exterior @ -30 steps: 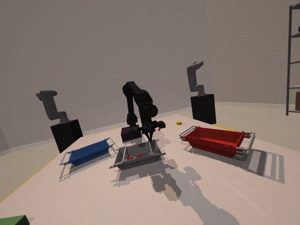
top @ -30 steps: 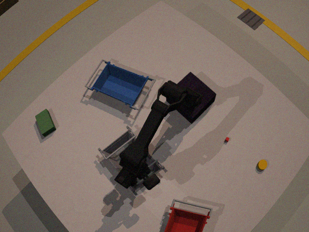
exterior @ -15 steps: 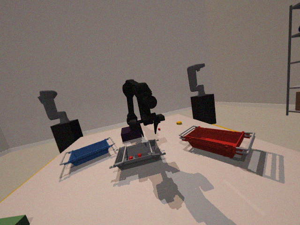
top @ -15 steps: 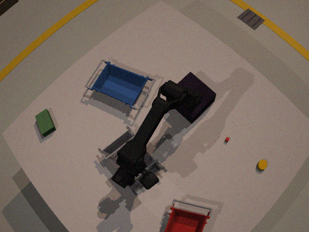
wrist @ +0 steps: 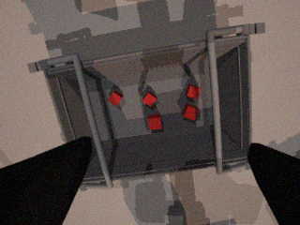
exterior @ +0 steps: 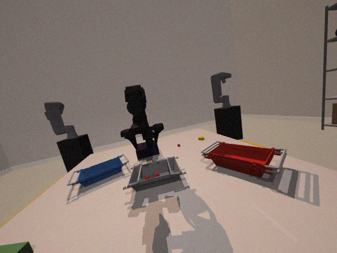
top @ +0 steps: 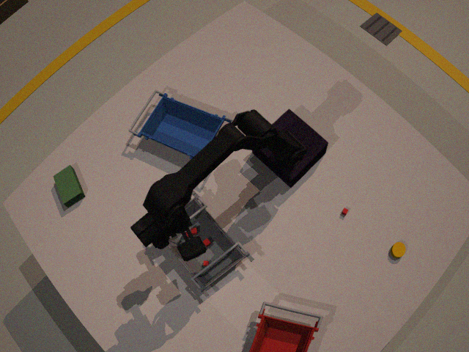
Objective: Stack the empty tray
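My gripper tip is 320 mm to the left of the blue tray, 220 mm past it and 140 mm above it. The rest, counted from my gripper tip: yellow disc: 460 mm behind, 450 mm to the left, 170 mm below; then green block: 440 mm to the right, 210 mm ahead, 160 mm below.
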